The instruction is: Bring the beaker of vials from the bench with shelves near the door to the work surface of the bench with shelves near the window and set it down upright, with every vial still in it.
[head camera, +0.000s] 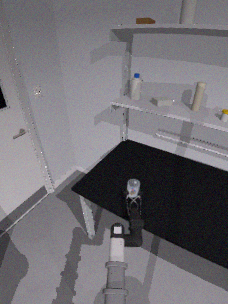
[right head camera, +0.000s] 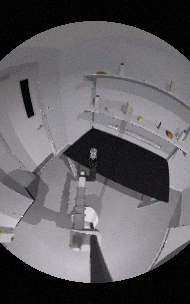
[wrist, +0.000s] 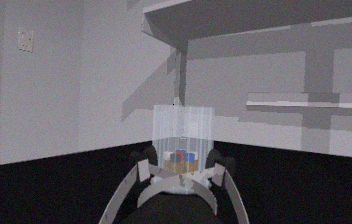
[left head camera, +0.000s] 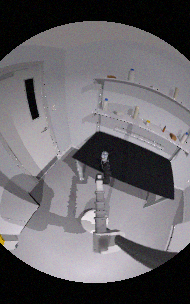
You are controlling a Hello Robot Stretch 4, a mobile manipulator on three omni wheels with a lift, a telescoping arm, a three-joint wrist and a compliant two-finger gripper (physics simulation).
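Note:
The clear beaker [head camera: 133, 185] [left head camera: 104, 155] [right head camera: 93, 151] [wrist: 183, 125] is upright over the left front part of the black bench top [head camera: 175, 205] [left head camera: 140, 167] [right head camera: 135, 170] [wrist: 300, 190], on the bench with shelves near the door. Several vials [wrist: 181, 164] with brown bodies and white, dark, red and blue caps stand inside, low in the beaker. My gripper [head camera: 133, 194] [wrist: 182, 160] has a dark fingertip pad against each side of the beaker, low on its wall, and is shut on it. Whether its base touches the bench top is hard to tell. The bench near the window cannot be made out.
The lower shelf [head camera: 150, 109] above the bench holds a blue-capped bottle [head camera: 135, 87], a pale box [head camera: 163, 101] and a beige cylinder [head camera: 198, 96]. The door [head camera: 12, 150] is at left. A white cabinet [left head camera: 17, 217] is at lower left. A bench leg [head camera: 87, 217] stands left of the arm.

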